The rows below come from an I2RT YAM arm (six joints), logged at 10 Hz.
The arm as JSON. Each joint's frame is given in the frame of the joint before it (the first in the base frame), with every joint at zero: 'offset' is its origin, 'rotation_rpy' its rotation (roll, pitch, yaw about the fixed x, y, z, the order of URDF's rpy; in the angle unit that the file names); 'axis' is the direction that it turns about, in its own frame. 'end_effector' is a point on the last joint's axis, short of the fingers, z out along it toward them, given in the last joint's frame.
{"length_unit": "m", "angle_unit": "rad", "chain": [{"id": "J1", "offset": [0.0, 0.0, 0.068], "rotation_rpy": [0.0, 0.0, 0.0], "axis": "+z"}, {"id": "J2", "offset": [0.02, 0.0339, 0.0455], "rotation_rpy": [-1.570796, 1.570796, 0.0], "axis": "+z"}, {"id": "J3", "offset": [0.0, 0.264, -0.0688], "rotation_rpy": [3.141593, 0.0, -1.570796], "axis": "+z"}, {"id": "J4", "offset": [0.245, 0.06, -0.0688], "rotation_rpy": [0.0, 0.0, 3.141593], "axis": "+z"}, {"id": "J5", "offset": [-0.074, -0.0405, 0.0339], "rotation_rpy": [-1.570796, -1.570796, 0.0], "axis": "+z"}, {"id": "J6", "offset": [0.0, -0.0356, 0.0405], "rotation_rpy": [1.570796, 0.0, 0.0], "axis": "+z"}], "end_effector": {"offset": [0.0, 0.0, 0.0], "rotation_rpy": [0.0, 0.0, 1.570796]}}
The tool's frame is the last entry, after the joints.
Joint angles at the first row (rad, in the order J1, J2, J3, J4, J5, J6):
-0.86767, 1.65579, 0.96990, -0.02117, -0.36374, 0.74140
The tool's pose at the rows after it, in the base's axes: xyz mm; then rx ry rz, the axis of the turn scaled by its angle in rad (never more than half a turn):
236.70, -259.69, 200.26, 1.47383, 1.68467, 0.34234
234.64, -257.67, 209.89, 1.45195, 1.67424, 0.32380
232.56, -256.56, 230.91, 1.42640, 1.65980, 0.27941
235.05, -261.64, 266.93, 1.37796, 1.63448, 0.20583
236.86, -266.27, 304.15, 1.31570, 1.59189, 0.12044
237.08, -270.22, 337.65, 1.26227, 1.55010, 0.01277
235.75, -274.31, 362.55, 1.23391, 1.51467, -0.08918
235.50, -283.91, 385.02, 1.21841, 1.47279, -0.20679
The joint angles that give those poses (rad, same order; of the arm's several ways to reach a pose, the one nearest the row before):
-0.86766, 1.64968, 0.96988, -0.01964, -0.36297, 0.74026
-0.86765, 1.61993, 0.97144, -0.02691, -0.35495, 0.73301
-0.86765, 1.57607, 1.00500, -0.07267, -0.32901, 0.71775
-0.86765, 1.54974, 1.10762, -0.14515, -0.28819, 0.68838
-0.86766, 1.53295, 1.21213, -0.18751, -0.24128, 0.65595
-0.86805, 1.52684, 1.31205, -0.22067, -0.17682, 0.61169
-0.87185, 1.53067, 1.39484, -0.24851, -0.11195, 0.57088
-0.88177, 1.55928, 1.49290, -0.26912, -0.03566, 0.52587

